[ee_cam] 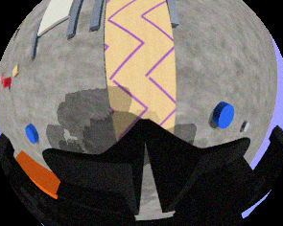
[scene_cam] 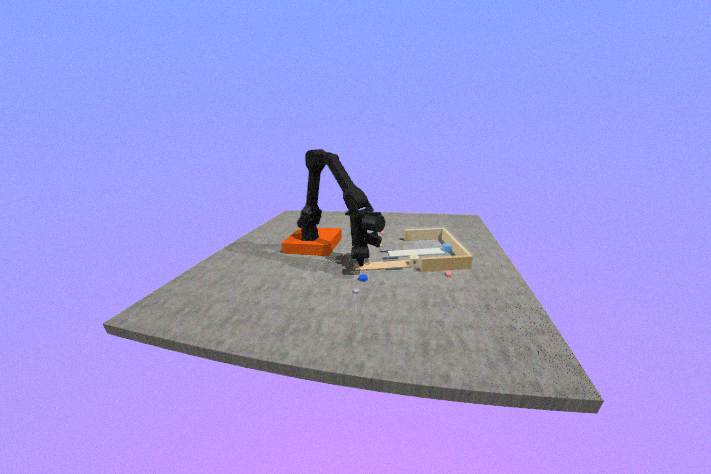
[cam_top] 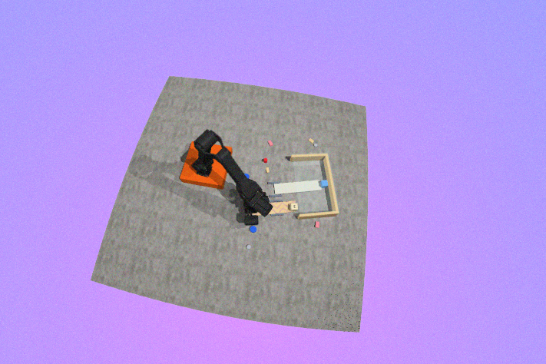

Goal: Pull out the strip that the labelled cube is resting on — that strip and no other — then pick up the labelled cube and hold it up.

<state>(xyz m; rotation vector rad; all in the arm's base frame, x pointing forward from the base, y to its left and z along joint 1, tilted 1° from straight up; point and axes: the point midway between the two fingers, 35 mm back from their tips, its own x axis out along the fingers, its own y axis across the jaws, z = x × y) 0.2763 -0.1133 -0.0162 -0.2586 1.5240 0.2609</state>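
Right now the labelled cube is 190 mm ahead of my gripper tip, 70 mm to the left of it and 20 mm above it.
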